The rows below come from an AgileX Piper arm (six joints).
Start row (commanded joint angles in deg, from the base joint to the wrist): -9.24 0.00 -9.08 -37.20 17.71 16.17
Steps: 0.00 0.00 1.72 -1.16 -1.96 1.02; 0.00 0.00 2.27 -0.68 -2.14 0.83; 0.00 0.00 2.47 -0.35 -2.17 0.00; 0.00 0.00 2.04 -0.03 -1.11 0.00; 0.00 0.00 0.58 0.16 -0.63 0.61; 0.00 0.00 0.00 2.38 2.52 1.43; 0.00 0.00 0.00 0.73 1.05 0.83
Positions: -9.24 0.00 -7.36 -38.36 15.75 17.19; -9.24 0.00 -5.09 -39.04 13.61 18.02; -9.24 0.00 -2.62 -39.39 11.44 18.02; -9.24 0.00 -0.58 -39.42 10.33 18.02; -9.24 0.00 0.00 -39.26 9.70 18.63; -9.24 0.00 0.00 -36.88 12.22 20.06; -9.24 0.00 0.00 -36.15 13.27 20.89
